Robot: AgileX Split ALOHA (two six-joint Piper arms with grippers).
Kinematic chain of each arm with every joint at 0, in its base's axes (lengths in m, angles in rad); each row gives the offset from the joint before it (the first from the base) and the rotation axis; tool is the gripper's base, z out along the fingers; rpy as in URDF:
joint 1: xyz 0 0 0.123 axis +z
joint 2: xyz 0 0 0 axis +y
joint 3: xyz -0.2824 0 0.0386 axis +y
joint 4: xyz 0.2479 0 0.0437 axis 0.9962 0 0.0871
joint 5: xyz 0 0 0 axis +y
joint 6: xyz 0.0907 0 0.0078 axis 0.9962 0 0.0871
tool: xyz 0 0 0 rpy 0 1.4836 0
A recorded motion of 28 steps. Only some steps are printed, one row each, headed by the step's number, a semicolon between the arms.
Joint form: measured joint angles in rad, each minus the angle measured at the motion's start. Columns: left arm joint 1, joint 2, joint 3, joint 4, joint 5, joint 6; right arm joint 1, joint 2, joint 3, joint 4, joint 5, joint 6.
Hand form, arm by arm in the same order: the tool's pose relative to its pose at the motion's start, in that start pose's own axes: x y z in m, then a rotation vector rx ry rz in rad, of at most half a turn. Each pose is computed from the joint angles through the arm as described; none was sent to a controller.
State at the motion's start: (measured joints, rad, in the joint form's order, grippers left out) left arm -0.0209 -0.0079 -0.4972 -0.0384 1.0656 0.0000; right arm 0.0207 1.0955 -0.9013 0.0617 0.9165 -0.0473
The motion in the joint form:
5: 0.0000 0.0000 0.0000 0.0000 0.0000 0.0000; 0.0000 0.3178 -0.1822 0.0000 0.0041 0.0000
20: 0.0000 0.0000 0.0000 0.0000 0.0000 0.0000; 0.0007 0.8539 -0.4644 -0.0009 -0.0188 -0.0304
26: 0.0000 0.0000 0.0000 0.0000 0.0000 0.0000; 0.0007 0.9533 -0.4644 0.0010 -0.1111 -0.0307
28: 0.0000 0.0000 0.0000 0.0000 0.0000 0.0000; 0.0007 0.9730 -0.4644 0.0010 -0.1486 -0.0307
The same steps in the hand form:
5: 0.0000 0.0000 0.0000 0.0000 0.0000 0.0000; -0.0512 -0.0034 0.0589 -0.0015 0.1395 0.0066
20: 0.0000 0.0000 0.0000 0.0000 0.0000 0.0000; -0.0896 -0.0107 0.2041 -0.0080 0.3702 -0.0125
26: 0.0000 0.0000 0.0000 0.0000 0.0000 0.0000; -0.0804 -0.0127 0.2426 -0.0049 0.3773 -0.0074
28: 0.0000 0.0000 0.0000 0.0000 0.0000 0.0000; -0.0797 -0.0133 0.2508 -0.0026 0.3596 -0.0069

